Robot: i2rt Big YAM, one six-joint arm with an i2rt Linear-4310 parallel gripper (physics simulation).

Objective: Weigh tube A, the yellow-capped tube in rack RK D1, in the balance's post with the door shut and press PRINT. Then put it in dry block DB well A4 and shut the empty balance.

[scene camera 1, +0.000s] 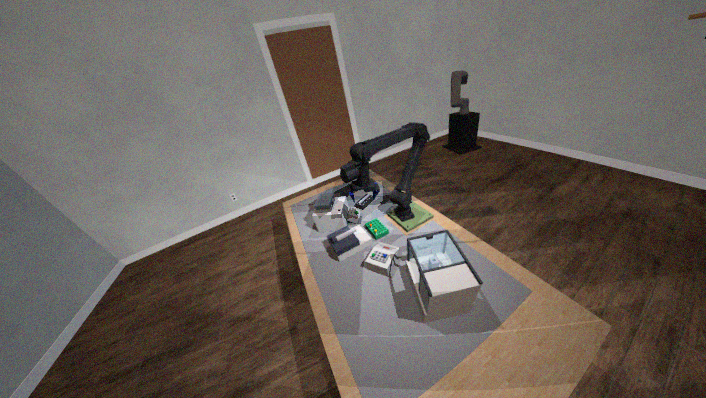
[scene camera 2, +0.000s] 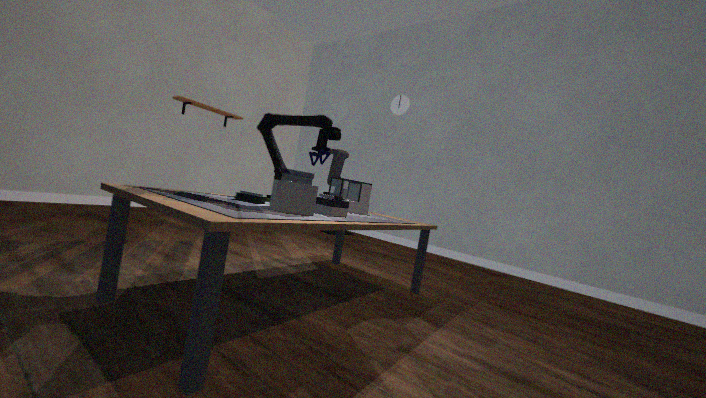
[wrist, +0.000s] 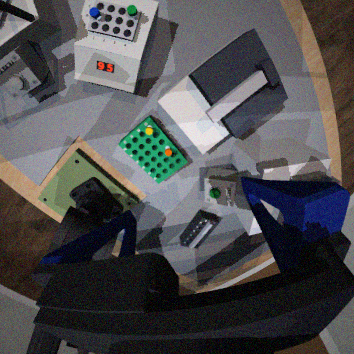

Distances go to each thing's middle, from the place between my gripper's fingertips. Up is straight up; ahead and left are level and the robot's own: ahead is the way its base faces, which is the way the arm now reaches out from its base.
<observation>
My hand is 41 cm to the right of the glass-box balance (scene camera 1: 445,284), 14 cm past it and 14 cm above it.
</observation>
